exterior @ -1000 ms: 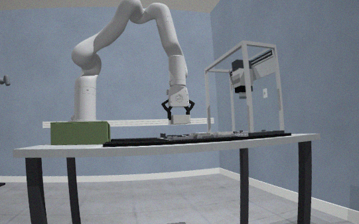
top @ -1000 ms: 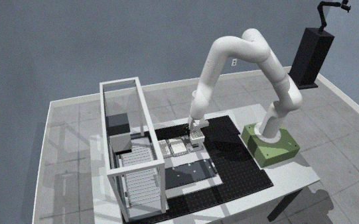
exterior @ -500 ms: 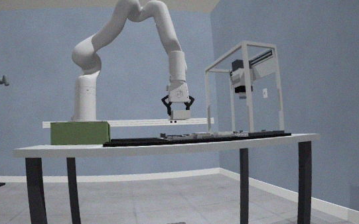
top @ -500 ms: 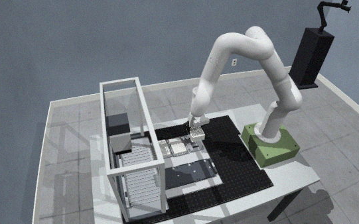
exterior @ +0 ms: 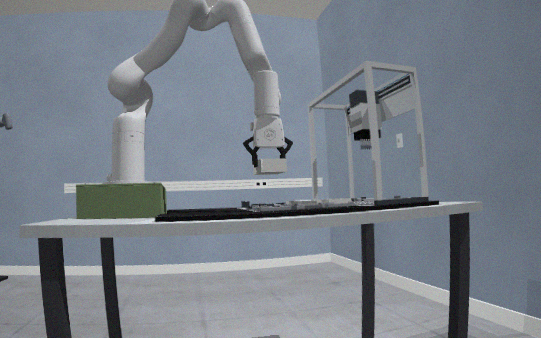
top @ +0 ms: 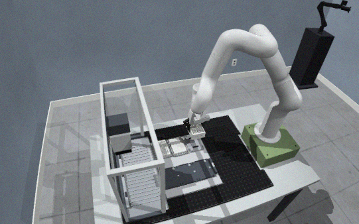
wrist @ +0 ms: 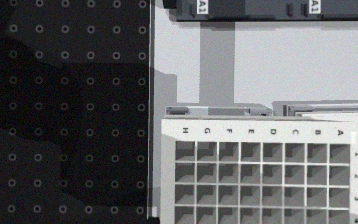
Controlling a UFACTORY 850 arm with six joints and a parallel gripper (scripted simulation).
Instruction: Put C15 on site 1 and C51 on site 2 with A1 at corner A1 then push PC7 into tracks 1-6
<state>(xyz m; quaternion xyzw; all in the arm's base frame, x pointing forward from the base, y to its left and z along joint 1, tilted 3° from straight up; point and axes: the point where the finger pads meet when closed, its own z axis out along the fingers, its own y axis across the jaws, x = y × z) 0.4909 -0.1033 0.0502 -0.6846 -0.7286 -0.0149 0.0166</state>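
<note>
Now: the carrier PC7 230 mm to the left of my hand, 140 mm below it and 100 mm ahead of it.
</note>
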